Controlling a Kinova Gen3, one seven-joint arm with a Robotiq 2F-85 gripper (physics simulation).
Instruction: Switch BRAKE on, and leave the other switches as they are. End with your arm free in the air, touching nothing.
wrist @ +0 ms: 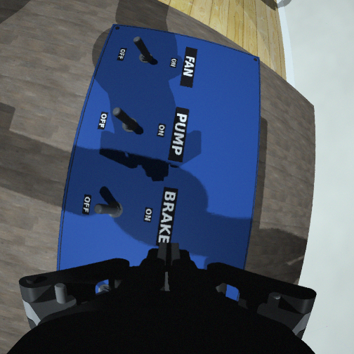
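Observation:
Blue panel in the picture. My gripper too.

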